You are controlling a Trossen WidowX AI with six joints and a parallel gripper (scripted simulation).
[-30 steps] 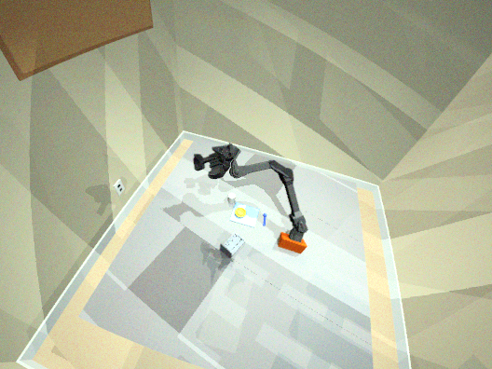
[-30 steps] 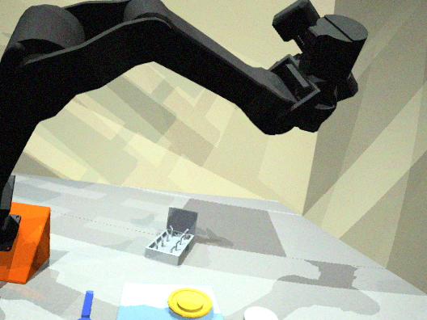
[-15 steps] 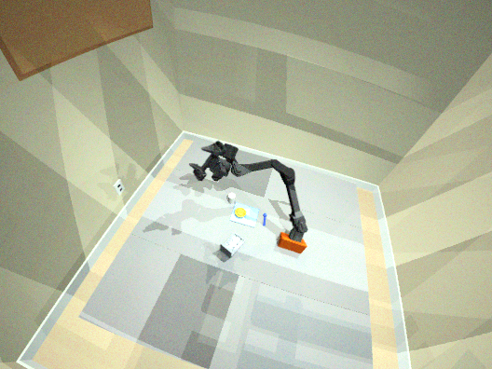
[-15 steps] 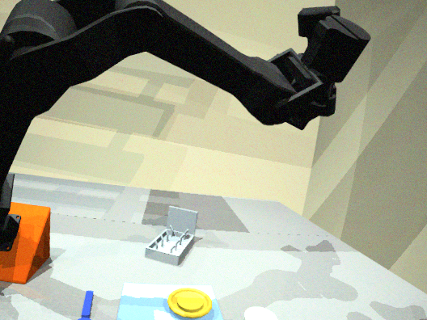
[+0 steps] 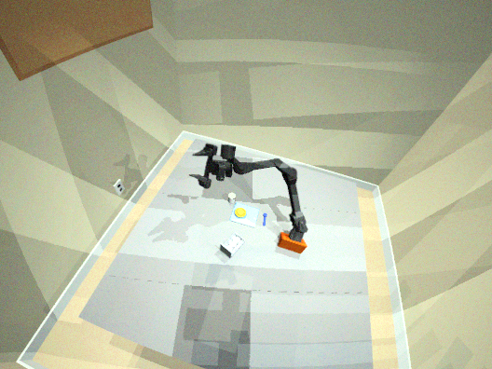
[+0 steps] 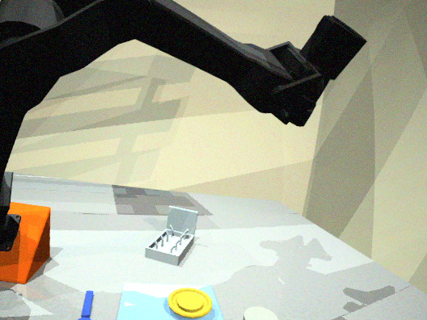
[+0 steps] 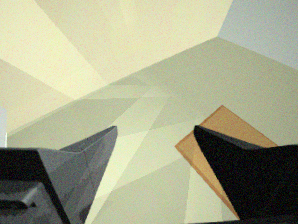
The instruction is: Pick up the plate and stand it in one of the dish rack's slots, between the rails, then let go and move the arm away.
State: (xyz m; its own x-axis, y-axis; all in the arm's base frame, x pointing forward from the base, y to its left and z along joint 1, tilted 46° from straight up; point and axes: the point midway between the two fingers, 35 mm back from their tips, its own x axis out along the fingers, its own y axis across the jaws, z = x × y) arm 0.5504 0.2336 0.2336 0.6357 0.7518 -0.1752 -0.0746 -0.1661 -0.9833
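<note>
My gripper tip is 230 mm past the yellow plate, 120 mm to the left of it and 420 mm above it. From my gripper tip the other things lie so: white cup: 150 mm behind, 190 mm to the right, 410 mm below; grey dish rack: 240 mm behind, 90 mm to the left, 410 mm below; light blue mat: 250 mm behind, 120 mm to the right, 430 mm below.
</note>
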